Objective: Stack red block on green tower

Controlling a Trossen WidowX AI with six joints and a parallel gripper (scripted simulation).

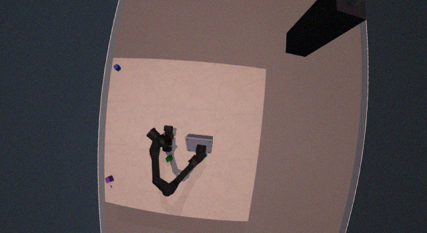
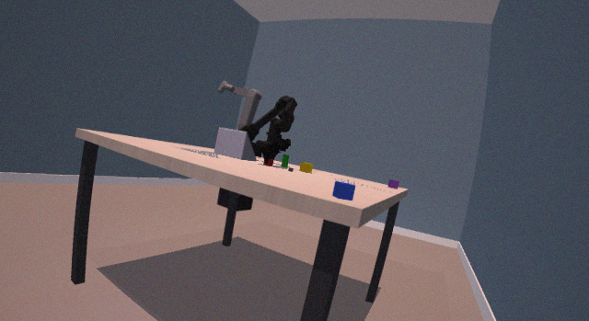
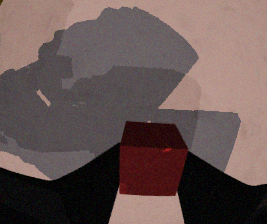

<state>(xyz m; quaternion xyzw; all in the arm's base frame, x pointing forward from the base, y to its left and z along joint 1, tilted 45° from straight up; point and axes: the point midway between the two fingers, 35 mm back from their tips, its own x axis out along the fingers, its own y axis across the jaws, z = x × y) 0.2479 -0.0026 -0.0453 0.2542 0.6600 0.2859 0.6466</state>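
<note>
Right now my gripper tip is 15 cm to the right of the yellow block, 13 cm short of it and 2 cm below it. The rest, counted from my gripper tip: red block (1 cm above); purple block (52 cm ahead, 46 cm to the left, 1 cm above); blue block (55 cm ahead, 50 cm to the right, 1 cm above).
</note>
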